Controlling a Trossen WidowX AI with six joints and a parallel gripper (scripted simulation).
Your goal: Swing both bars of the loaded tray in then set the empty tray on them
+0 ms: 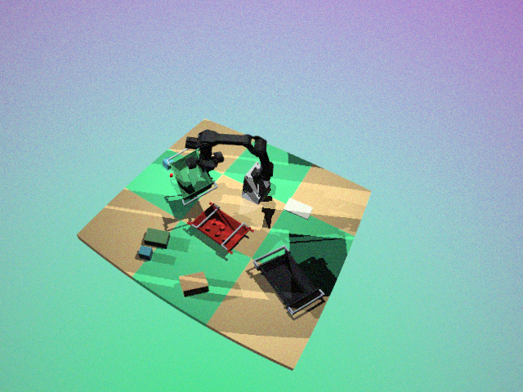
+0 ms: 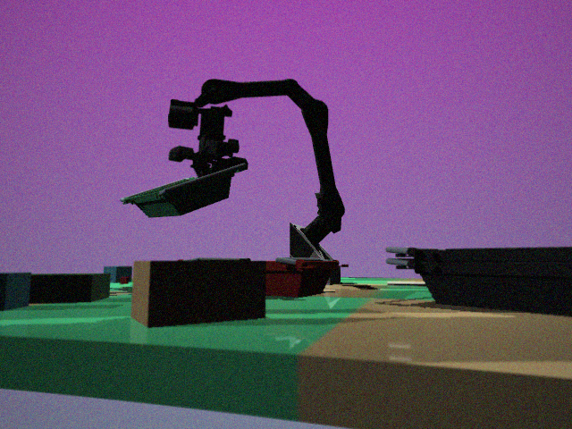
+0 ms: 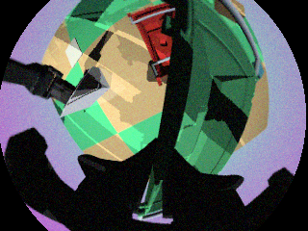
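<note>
My gripper tip is 60 mm short of the green tray, 50 mm to the left of it and 10 mm below it. From my gripper tip the other things lie so: brown box 500 mm ahead, 220 mm to the left, 190 mm below; tiny red cube 70 mm behind, 270 mm to the right, 210 mm below; flat green block 360 mm ahead, 80 mm to the right, 200 mm below.
</note>
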